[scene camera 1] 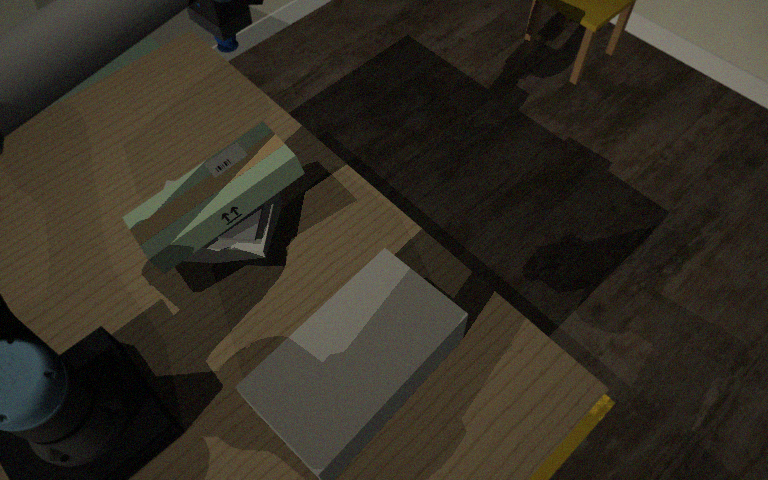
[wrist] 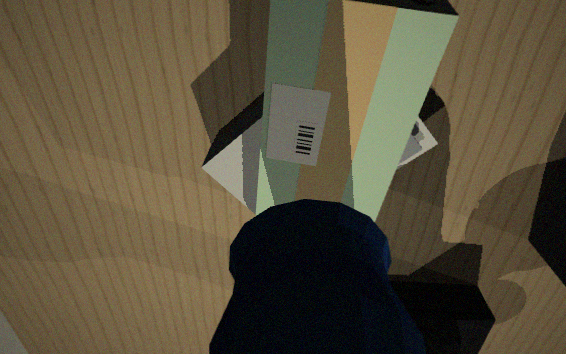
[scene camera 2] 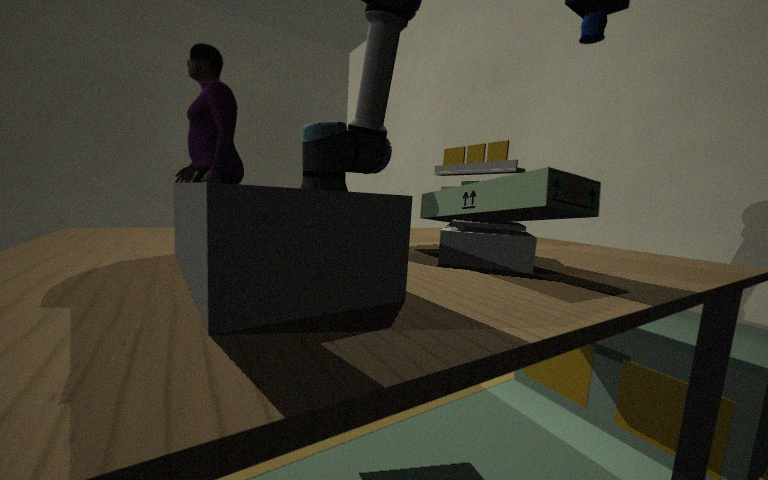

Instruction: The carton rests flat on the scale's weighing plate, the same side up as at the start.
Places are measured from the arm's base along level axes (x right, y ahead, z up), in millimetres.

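Pixels of known places: hand, tool point: [scene camera 1: 227,45] [wrist: 309,266] [scene camera 2: 591,39]; arm's base, link origin: [scene camera 1: 80,418].
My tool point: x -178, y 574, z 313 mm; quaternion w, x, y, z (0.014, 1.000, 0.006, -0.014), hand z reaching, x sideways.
Note:
For each thing: its top centre in the pictures, then the offset to it from my tool point.
- small grey scale, top centre: [wrist: 315,163] [scene camera 1: 210,209] [scene camera 2: 486,220] dx +10, dy -159, dz -310 mm
- large grey box, top centre: [scene camera 2: 269,188] [scene camera 1: 355,349] dx +454, dy -190, dz -270 mm
The pale green carton [scene camera 1: 249,181] [scene camera 2: 498,195] [wrist: 295,60], with a brown tape band and a barcode label on top, lies across the small grey scale [scene camera 1: 257,247] [scene camera 2: 481,249] [wrist: 227,172]. It looks about level, and its ends overhang the weighing plate. The arrows on its side point up in scene camera 2. The contact with the plate is mostly hidden under it. My gripper, a blue suction cup [scene camera 1: 227,47] [scene camera 2: 592,38] [wrist: 310,220], holds nothing and hangs well above and apart from the carton.
A large grey box [scene camera 1: 362,356] [scene camera 2: 305,254] stands on the wooden table near the scale. The arm's base [scene camera 1: 28,384] [scene camera 2: 323,155] stands behind that box in scene camera 2. A person [scene camera 2: 212,124] in purple is beyond the table. A chair [scene camera 1: 608,11] stands on the floor.

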